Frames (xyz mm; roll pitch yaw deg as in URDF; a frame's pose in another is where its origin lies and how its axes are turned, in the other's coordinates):
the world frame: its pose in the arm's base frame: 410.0 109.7 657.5 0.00 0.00 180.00
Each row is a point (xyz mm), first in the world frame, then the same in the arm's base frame.
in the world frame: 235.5 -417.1 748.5
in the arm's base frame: 174.5 526.8 1406.0
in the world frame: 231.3 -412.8 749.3
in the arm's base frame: 178.7 522.5 1406.8
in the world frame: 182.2 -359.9 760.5
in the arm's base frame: 227.8 469.6 1418.0
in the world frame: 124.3 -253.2 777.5
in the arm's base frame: 285.7 362.9 1435.0
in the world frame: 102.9 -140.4 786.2
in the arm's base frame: 307.1 250.1 1443.7
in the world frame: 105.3 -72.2 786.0
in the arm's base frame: 304.7 181.9 1443.5
